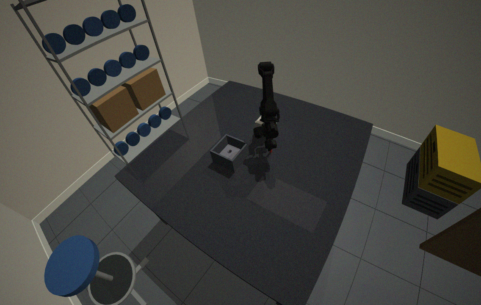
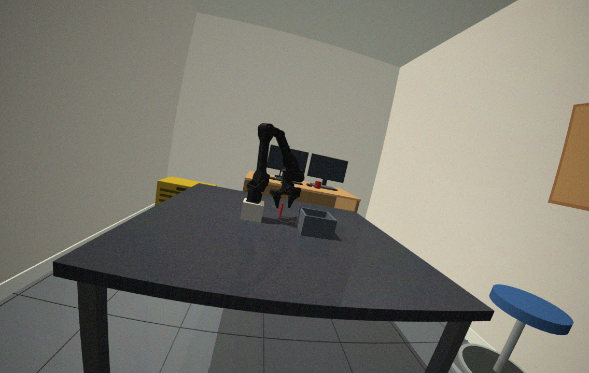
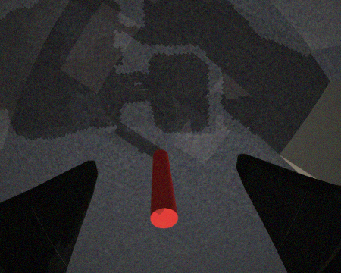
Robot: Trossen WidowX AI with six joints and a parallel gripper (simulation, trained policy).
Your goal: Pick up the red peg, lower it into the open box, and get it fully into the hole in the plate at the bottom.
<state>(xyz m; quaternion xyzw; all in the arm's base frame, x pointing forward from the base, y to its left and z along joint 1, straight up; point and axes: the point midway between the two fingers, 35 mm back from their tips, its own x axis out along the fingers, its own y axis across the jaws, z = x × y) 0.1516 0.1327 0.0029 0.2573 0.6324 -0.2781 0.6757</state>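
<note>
Right now the red peg is 2 cm to the left of my gripper tip, 1 cm below it and 1 cm behind it. From my gripper tip the other things lie so: plate 18 cm ahead, 14 cm to the right, 1 cm below; grey box 18 cm ahead, 14 cm to the right, 3 cm below.
</note>
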